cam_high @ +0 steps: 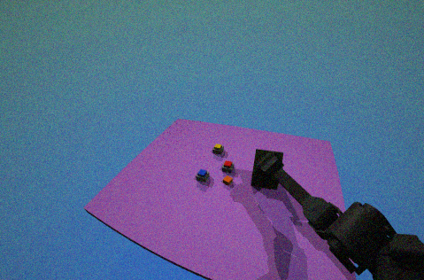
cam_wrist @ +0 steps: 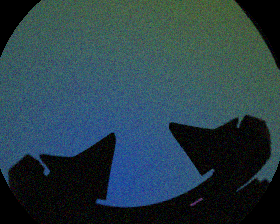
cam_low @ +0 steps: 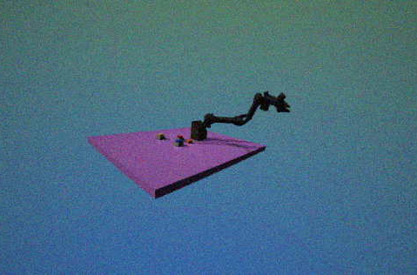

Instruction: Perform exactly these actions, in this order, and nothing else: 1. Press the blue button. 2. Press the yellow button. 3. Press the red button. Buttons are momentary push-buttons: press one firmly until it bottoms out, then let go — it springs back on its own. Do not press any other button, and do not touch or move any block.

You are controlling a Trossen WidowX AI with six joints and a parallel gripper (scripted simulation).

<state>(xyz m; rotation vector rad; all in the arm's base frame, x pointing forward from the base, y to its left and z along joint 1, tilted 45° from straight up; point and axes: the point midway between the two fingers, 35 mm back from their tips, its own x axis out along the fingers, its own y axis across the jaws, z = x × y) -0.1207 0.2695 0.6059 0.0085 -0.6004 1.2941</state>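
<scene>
The blue button is 640 mm to the right of my gripper tip, 400 mm ahead of it and 300 mm below it. Also, from my gripper tip: yellow button (850 mm to the right, 380 mm ahead, 300 mm below); red button (720 mm to the right, 300 mm below, 300 mm ahead); orange block (630 mm to the right, 320 mm below, 280 mm ahead).
</scene>
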